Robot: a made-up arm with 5 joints.
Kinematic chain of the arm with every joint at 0, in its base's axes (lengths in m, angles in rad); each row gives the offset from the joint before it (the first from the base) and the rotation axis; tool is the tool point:
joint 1: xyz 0 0 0.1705 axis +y
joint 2: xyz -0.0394 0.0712 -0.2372 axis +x
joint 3: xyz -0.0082 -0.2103 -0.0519 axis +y
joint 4: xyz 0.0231 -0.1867 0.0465 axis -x
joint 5: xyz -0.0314 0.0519 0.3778 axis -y
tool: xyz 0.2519 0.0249 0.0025
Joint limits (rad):
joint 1: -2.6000..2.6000
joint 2: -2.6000..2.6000
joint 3: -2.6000..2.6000
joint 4: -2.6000..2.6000
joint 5: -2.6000..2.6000
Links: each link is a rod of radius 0.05 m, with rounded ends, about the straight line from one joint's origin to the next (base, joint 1, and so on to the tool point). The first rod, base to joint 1, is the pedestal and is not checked.
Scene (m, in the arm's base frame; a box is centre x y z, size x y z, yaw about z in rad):
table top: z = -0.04
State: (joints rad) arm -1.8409 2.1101 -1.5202 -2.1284 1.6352
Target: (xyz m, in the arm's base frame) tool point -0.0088 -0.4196 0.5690
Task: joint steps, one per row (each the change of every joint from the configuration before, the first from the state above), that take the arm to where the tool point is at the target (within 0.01 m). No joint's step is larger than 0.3 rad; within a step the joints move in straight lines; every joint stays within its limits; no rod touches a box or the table.
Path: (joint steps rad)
1: -0.0843 -0.0756 0.1877 0.2679 -0.0948
2: -0.0844 -0.0757 0.1877 0.2678 -0.0948
3: -0.0843 -0.0756 0.1877 0.2679 -0.0948
4: -0.0844 -0.0757 0.1878 0.2679 -0.0947
5: -0.0843 -0.0756 0.1877 0.2679 -0.0948
6: -0.0844 -0.0757 0.1877 0.2678 -0.0948
7: -0.0843 -0.0756 0.1877 0.2679 -0.0948
8: -0.0844 -0.0757 0.1877 0.2679 -0.0948
9: -0.0843 -0.0756 0.1877 0.2679 -0.0948

